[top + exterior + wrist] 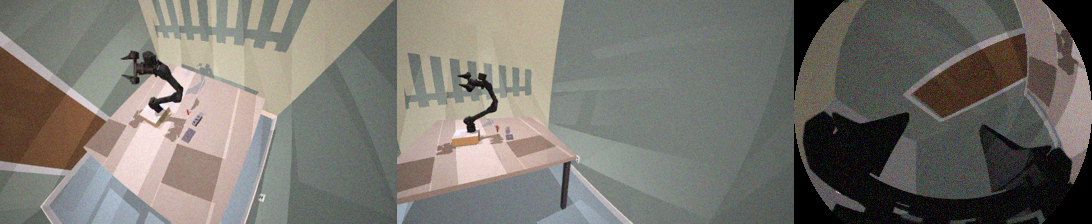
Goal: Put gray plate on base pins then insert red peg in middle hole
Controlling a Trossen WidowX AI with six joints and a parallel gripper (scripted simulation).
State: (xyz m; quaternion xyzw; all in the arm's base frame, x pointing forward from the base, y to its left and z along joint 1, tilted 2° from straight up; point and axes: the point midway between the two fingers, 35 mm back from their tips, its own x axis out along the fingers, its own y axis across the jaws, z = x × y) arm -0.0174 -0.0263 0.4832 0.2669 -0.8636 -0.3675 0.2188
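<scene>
The gray plate is 53 cm below my gripper tip, 39 cm ahead of it and 21 cm to the left of it. Round my gripper tip: red peg 53 cm below, 27 cm ahead, 22 cm to the left.
</scene>
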